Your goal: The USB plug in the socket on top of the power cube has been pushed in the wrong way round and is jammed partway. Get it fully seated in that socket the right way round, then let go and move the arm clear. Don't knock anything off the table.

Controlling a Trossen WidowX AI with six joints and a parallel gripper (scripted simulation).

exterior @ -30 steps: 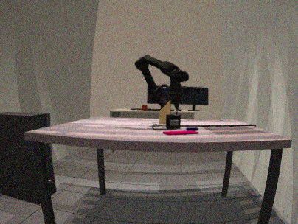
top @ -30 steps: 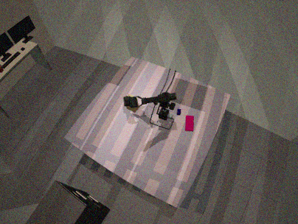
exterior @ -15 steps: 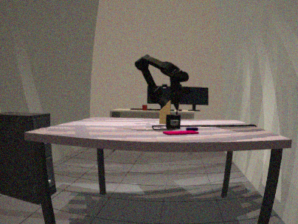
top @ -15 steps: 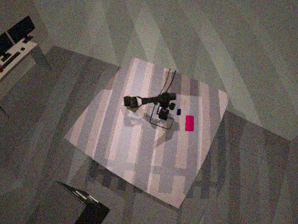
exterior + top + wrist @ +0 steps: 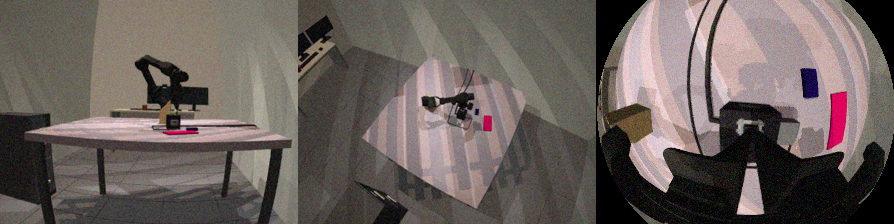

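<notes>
Right now my gripper tip is 20 mm above the USB plug. From my gripper tip the other things lie so: USB socket: 40 mm below; magenta flat block: 250 mm ahead, 100 mm below, 30 mm to the left; small dark blue block: 110 mm ahead, 100 mm below, 90 mm to the left.
</notes>
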